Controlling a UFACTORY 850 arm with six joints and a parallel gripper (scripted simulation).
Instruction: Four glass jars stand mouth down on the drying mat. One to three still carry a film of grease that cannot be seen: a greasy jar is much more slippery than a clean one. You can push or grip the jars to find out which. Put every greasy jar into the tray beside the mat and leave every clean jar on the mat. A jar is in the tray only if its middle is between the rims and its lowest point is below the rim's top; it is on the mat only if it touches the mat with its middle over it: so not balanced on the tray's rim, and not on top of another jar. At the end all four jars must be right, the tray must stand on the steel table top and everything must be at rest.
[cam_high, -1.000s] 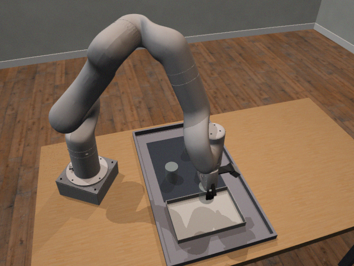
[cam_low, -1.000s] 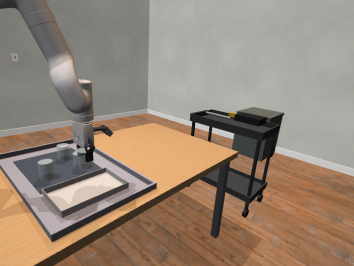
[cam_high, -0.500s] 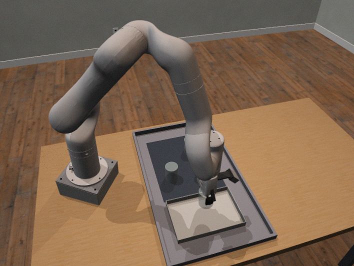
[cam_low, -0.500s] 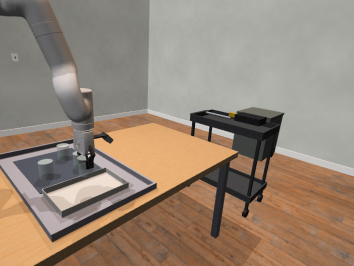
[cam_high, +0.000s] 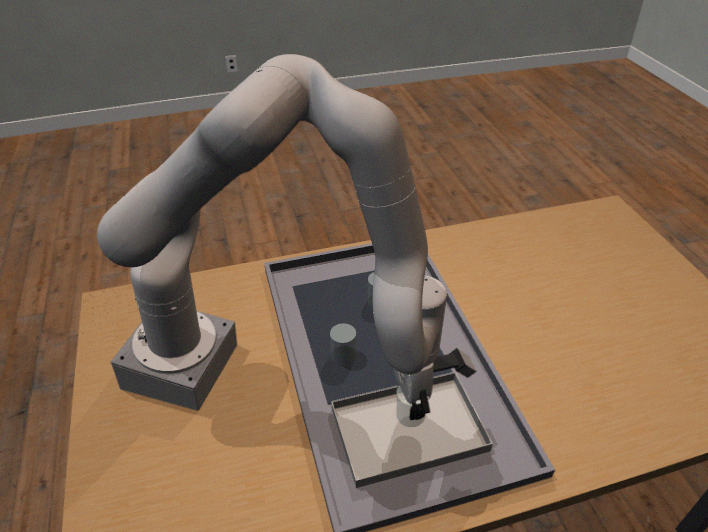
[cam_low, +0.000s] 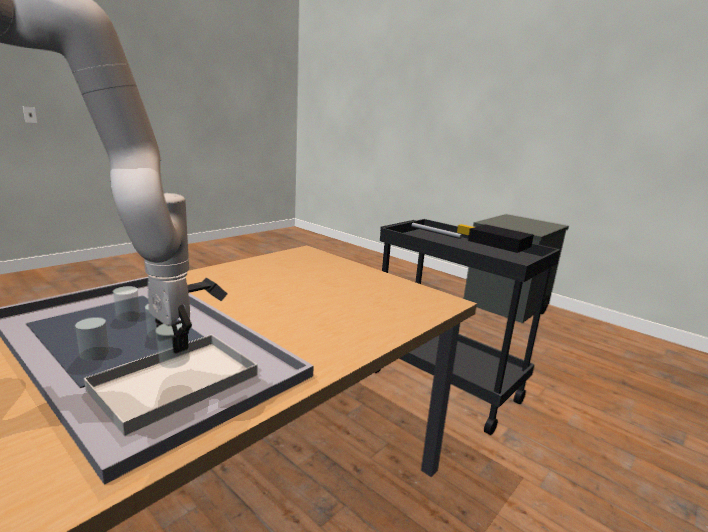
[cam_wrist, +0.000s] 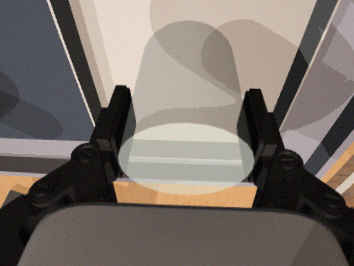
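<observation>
My hand is 100 mm above the pale tray. From my hand the other things lie so: dark drying mat 320 mm to the left, 110 mm below, 40 mm behind; then rimmed steel table top 210 mm to the left, 110 mm below, 10 mm behind.
</observation>
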